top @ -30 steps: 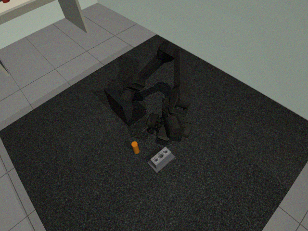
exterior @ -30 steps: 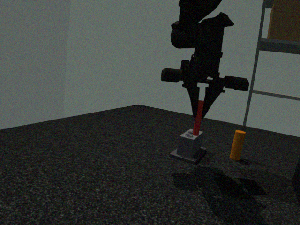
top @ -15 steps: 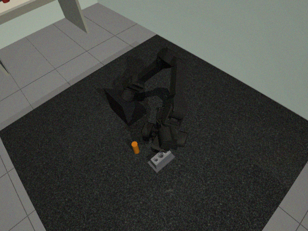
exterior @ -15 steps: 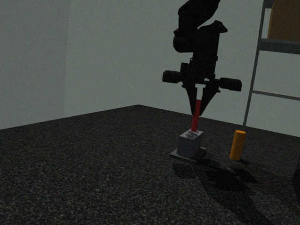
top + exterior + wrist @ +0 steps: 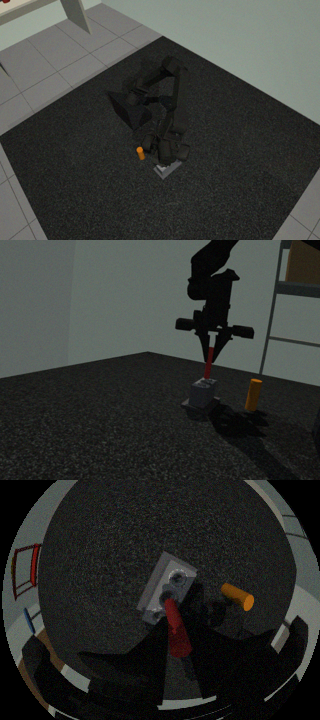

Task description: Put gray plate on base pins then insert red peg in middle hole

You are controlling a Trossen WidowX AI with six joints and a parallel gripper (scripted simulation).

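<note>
The gray plate is 7 cm below my gripper tip. The rest, counted from my gripper tip: orange cylinder 12 cm behind, 6 cm to the right, 7 cm below; then red peg right at my gripper tip; then gray base 10 cm below.
</note>
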